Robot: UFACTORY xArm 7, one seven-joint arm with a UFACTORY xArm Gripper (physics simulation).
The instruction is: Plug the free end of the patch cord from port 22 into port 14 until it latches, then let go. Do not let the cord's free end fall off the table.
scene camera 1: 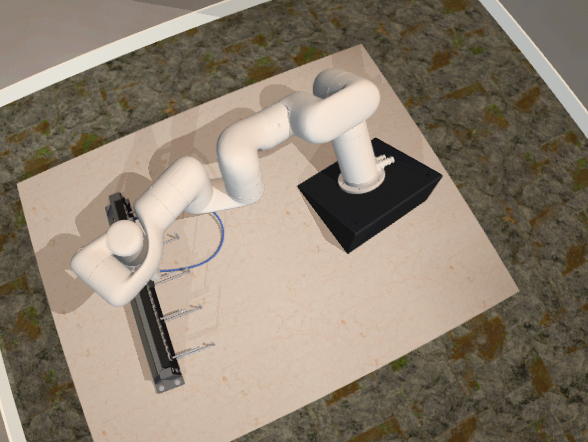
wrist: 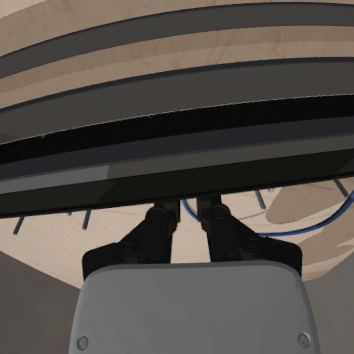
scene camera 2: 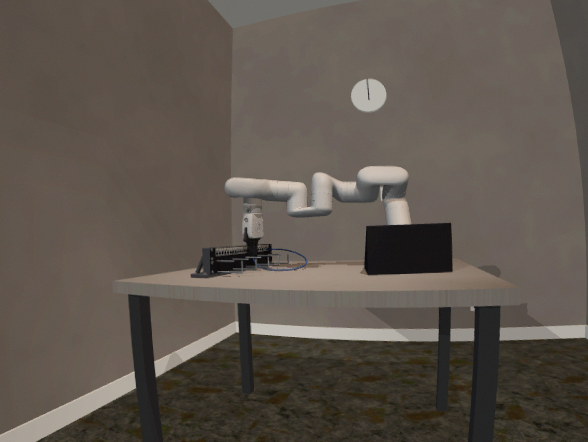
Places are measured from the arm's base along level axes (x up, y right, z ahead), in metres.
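Pixels of known places: gripper, fingertip midpoint: (scene camera 2: 252,255); arm's base at its link origin: (scene camera 1: 361,178) (scene camera 2: 402,248).
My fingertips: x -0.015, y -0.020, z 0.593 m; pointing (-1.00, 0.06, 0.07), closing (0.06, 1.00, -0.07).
Ahead of a thing's pixels: the offset from my fingertips to its top centre. "pt": to the spot under its first point.
The black patch panel {dx +0.041, dy -0.025, dz +0.000 m} (scene camera 1: 160,340) (scene camera 2: 230,262) (wrist: 175,122) stands near the left table edge; in the wrist view it crosses the frame in front of the fingertips. The blue patch cord {pt dx -0.044, dy +0.041, dz -0.204 m} (scene camera 1: 223,232) (scene camera 2: 306,261) (wrist: 285,234) loops out over the table on the arm's side of the panel. My gripper (scene camera 2: 252,254) (wrist: 188,207) points down at the panel's front, its fingers a narrow gap apart and shut on the cord's plug. One end of the cord runs in at the fingers. The plug and fingertips are mostly hidden. Port numbers, including 14 and 22, cannot be read.
Thin metal cable-support bars (scene camera 1: 181,313) (scene camera 2: 242,265) stick out from the panel towards the arm's base. The arm stands on a black box (scene camera 1: 325,210) (scene camera 2: 410,250) on the far side of the table (scene camera 1: 300,300) (scene camera 2: 320,296). The arm covers part of the panel from above.
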